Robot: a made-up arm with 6 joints. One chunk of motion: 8 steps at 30 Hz.
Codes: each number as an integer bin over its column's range. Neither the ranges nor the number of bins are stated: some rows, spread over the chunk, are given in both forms.
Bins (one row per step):
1: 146 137 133 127 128 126
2: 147 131 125 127 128 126
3: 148 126 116 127 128 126
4: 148 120 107 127 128 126
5: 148 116 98 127 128 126
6: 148 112 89 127 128 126
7: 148 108 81 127 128 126
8: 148 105 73 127 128 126
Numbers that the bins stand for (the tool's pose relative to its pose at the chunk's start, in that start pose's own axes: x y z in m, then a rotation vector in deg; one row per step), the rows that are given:
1: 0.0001 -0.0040 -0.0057 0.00 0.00 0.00
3: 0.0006 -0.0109 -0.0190 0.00 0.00 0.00
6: 0.0006 -0.0197 -0.0402 0.00 0.00 0.00
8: 0.0006 -0.0241 -0.0527 0.00 0.00 0.00
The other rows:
2: 0.0004 -0.0078 -0.0120 0.00 0.00 0.00
4: 0.0006 -0.0147 -0.0261 0.00 0.00 0.00
5: 0.0006 -0.0172 -0.0331 0.00 0.00 0.00
7: 0.0006 -0.0222 -0.0465 0.00 0.00 0.00

